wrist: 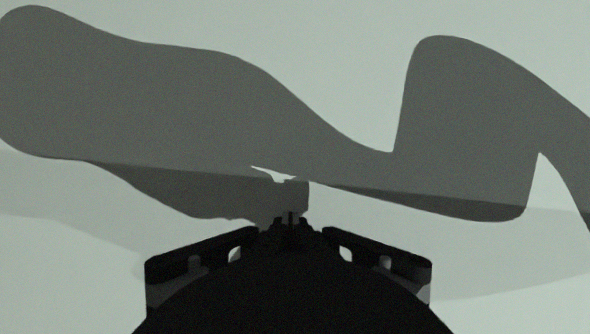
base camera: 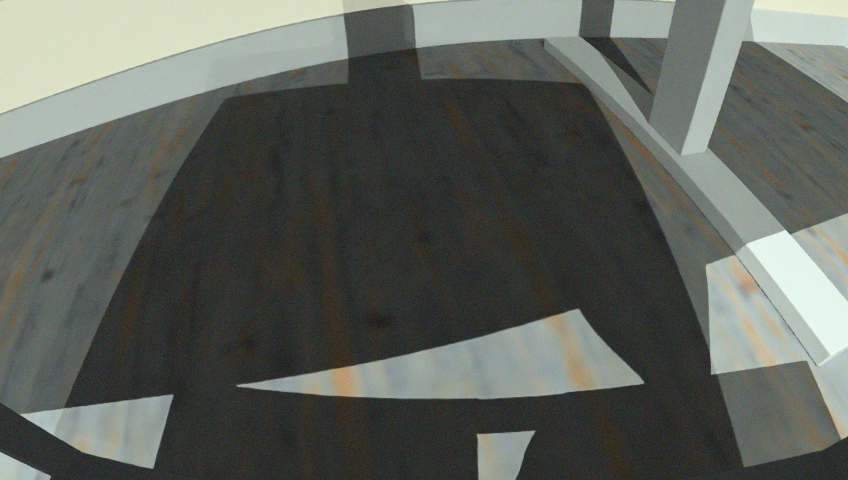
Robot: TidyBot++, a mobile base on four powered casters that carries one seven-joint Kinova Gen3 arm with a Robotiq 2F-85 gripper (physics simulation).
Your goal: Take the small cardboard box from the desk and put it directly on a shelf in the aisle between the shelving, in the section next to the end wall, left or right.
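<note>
My gripper is shut, its two fingertips together with no box showing between them. It is over a pale, flat surface, apparently the desk top, which carries broad grey shadows of the arm. The small cardboard box does not show in either view; the dark gripper body hides the lower middle of the wrist view. The shelving and the aisle do not show in either view.
In the base view, a grey upright post stands on a long floor bar at the right, like a desk leg. A cream wall with a pale skirting board runs across the back. Dark shadow lies on the wooden floor.
</note>
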